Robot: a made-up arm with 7 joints.
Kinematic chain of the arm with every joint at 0, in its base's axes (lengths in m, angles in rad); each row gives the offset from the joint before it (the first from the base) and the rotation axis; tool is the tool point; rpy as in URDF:
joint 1: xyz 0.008 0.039 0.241 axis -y
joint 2: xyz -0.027 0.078 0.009 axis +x
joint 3: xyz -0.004 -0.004 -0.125 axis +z
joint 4: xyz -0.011 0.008 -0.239 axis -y
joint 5: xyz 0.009 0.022 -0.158 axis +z
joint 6: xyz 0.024 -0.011 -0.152 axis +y
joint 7: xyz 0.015 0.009 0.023 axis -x
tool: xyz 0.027 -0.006 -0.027 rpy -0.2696 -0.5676 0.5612
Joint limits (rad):
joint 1: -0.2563..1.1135
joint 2: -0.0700..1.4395
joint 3: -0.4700..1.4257
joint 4: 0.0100..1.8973
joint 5: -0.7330..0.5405
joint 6: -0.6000..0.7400
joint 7: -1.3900..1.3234
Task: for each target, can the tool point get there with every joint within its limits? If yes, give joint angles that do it. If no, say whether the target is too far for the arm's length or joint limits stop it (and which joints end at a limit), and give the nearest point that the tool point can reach.
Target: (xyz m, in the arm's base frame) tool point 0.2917 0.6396 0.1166
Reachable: yes | joints 0.6973 0.7018 0.7892 0.7852 -0.0412 0.6207 -0.5231
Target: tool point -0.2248 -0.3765 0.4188
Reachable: no: joint limits stop it (at a limit: joint 1, joint 2, joint 3, joint 4, joint 6, joint 7) | nearest point 0.2592 -0.0445 0.3431 | short by 0.592 m
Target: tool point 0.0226 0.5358 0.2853
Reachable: yes | joints 0.1906 0.8569 1.2518 1.5489 -0.0142 0.0997 -0.8678
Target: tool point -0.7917 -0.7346 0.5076
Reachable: no: too far | nearest point -0.2298 0.3312 0.3217 | short by 1.219 m
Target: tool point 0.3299 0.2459 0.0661
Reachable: yes | joints 0.2029 0.4652 0.0121 1.6335 -0.4652 0.3191 -0.4360
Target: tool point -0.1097 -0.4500 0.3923
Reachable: no: joint limits stop it (at a limit: joint 1, joint 2, joint 3, joint 4, joint 6, joint 7) | nearest point 0.2683 -0.0563 0.3373 | short by 0.549 m
